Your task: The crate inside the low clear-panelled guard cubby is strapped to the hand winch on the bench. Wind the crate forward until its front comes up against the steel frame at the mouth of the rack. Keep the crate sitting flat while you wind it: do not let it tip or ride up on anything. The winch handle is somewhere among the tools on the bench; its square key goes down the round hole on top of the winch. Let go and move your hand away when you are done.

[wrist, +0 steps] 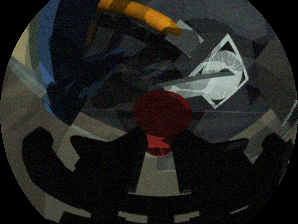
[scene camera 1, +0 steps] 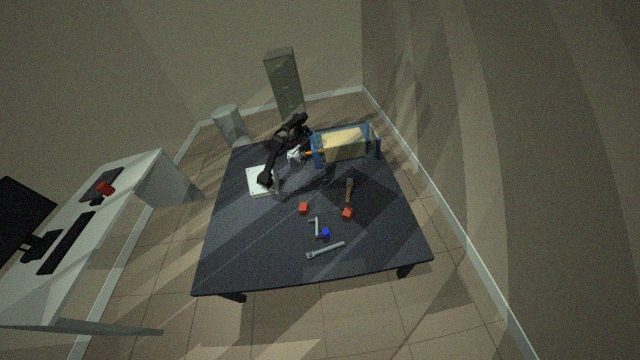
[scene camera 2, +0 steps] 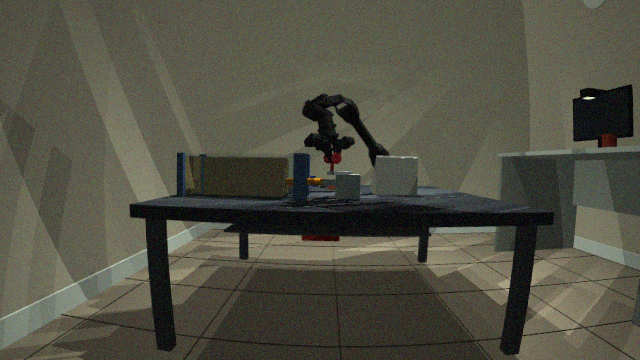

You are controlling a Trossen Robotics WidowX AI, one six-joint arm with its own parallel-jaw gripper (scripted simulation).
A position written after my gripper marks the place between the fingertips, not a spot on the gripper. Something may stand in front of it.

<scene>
In view: my gripper [scene camera 2: 334,162], a crank arm [wrist: 198,85], a grey winch [wrist: 220,54] and a clear guard cubby [scene camera 2: 235,175].
My gripper also shows in the wrist view [wrist: 159,123].
</scene>
